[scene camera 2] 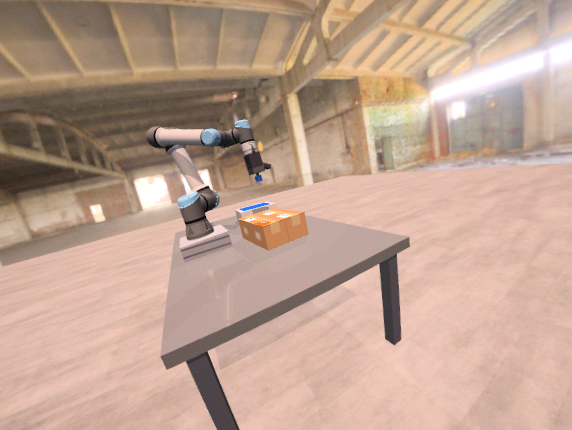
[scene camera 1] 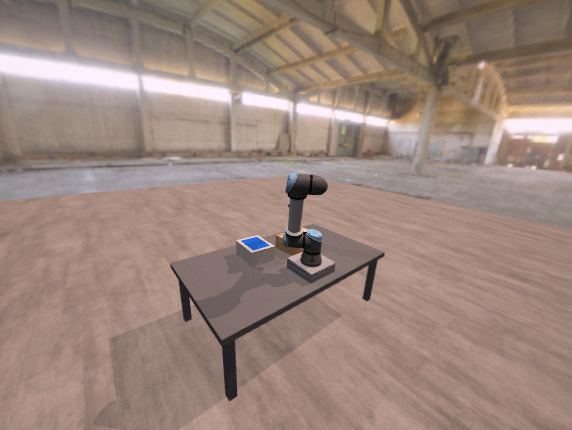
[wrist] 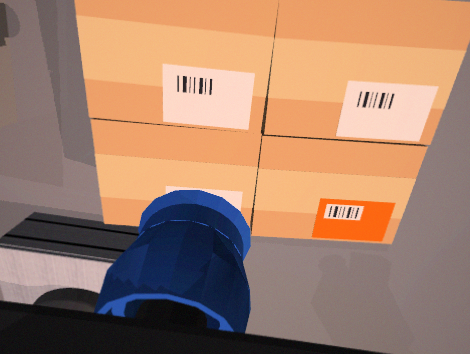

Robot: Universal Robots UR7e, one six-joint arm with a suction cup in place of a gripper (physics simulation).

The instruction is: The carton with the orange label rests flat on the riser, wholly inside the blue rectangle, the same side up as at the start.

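Frame: origin at the arm's base, x ahead, y left, z up, level; centimetres.
Where they show: hand, its tool point: (scene camera 2: pixel 259 181) (wrist: pixel 194 238); arm's base, origin of its link: (scene camera 2: pixel 200 234) (scene camera 1: pixel 310 261).
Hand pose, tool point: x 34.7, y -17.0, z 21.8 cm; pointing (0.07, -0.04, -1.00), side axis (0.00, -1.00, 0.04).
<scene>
Each offset is from my tool point to the top centre of the thing. Level surfaces: height alone.
The carton with the orange label {dx -6.2, dy -12.5, dz -18.2 cm} (scene camera 2: pixel 263 223) (wrist: pixel 340 185) lies flat in a tight block of several cartons, label up. In the wrist view it is the lower right one. The grey riser {dx +6.3, dy +36.5, dz -17.8 cm} (scene camera 1: pixel 254 256) (scene camera 2: pixel 240 214) stands beside the block, with the blue rectangle {dx +6.3, dy +36.5, dz -17.8 cm} (scene camera 1: pixel 256 243) (scene camera 2: pixel 255 206) on its top. My gripper, a blue suction cup (scene camera 2: pixel 258 179) (wrist: pixel 195 207), holds nothing and hangs well above the cartons. In the wrist view it overlaps the lower left carton, left of the orange-labelled one. The arm hides the cup in scene camera 1.
The other cartons (scene camera 2: pixel 296 224) (wrist: pixel 175 145) touch the orange-labelled one. The robot's base block (scene camera 1: pixel 296 268) (scene camera 2: pixel 206 245) (wrist: pixel 45 270) stands near the cartons on the dark table {dz -29.7 cm} (scene camera 1: pixel 235 312) (scene camera 2: pixel 305 272). In scene camera 1 the arm partly covers the cartons.
</scene>
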